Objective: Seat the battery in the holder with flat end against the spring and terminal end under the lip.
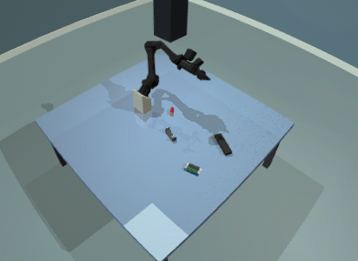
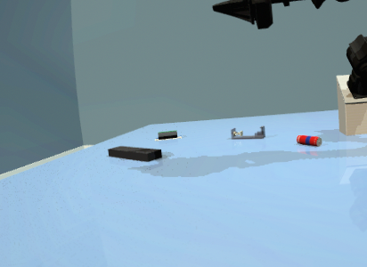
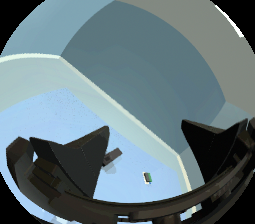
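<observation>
My gripper tip is 18 cm past the red battery, 12 cm to the left of it and 31 cm above it. Also, from my gripper tip: black remote (24 cm ahead, 10 cm to the right, 31 cm below).
</observation>
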